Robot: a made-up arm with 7 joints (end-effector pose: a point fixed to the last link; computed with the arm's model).
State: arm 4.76 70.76 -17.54 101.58 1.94 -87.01 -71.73
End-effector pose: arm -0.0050 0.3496 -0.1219 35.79 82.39 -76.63
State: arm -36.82 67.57 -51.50 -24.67 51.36 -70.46 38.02
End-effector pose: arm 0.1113 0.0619 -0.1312 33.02 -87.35 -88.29
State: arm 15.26 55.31 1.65 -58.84 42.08 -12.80 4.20
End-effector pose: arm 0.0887 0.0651 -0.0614 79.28 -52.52 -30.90
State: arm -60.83 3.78 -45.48 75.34 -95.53 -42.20 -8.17
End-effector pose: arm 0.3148 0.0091 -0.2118 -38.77 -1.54 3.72
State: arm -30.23 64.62 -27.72 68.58 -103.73 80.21 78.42
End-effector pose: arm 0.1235 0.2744 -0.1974 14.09 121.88 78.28
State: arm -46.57 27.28 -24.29 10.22 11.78 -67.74 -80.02
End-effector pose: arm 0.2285 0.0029 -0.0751 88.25 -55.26 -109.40
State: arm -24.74 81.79 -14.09 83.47 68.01 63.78 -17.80
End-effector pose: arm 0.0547 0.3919 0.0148 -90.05 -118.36 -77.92
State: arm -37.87 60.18 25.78 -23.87 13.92 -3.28 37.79
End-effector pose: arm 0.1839 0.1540 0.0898 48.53 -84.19 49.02
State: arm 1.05 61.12 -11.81 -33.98 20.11 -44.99 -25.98
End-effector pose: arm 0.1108 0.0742 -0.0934 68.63 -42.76 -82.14
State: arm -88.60 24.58 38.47 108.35 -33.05 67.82 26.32
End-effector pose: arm 0.3079 0.0243 -0.1410 -38.76 99.18 -0.95
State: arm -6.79 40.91 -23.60 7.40 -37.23 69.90 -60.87
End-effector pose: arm 0.0927 0.1457 -0.2795 -39.27 96.61 -56.08
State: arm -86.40 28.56 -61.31 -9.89 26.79 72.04 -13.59
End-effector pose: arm 0.2840 -0.0579 0.0103 83.24 -11.01 -6.67
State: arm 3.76 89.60 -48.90 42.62 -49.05 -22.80 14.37
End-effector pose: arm 0.0777 0.3542 -0.1332 64.87 48.49 14.24
